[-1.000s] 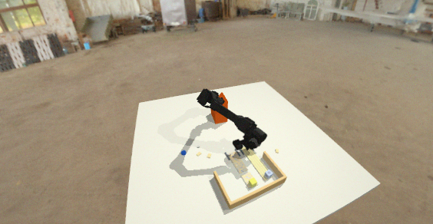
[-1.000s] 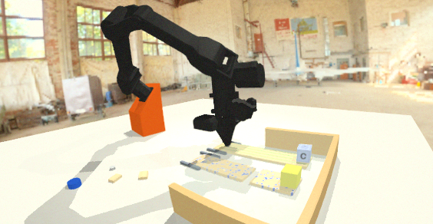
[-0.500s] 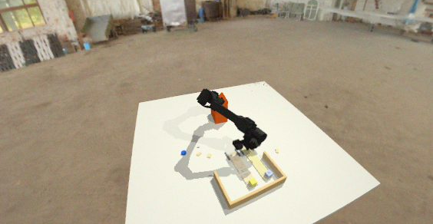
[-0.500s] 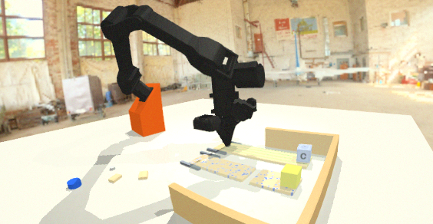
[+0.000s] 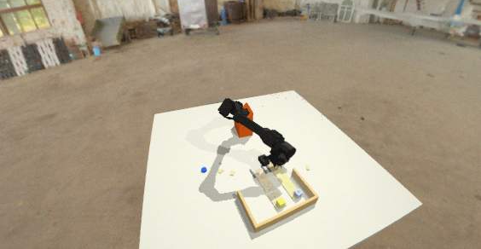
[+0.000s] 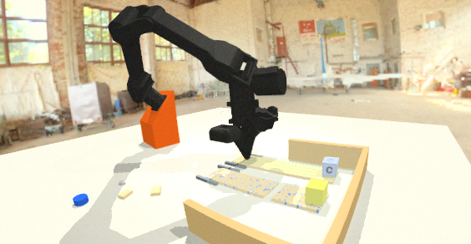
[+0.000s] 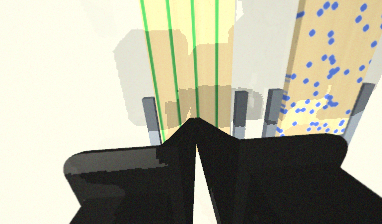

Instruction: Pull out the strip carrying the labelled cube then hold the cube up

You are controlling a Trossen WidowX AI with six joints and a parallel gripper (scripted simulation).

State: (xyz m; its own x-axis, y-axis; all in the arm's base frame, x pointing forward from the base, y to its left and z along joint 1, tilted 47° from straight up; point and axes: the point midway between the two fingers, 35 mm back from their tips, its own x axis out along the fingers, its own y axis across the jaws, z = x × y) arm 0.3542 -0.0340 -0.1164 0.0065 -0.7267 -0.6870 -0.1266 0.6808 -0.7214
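The pale blue cube lies 210 mm ahead of my gripper tip, 30 mm to the left of it and 20 mm above it. Round my gripper tip: blue disc 90 mm behind, 380 mm to the right; then tan block 70 mm ahead, 170 mm to the left.
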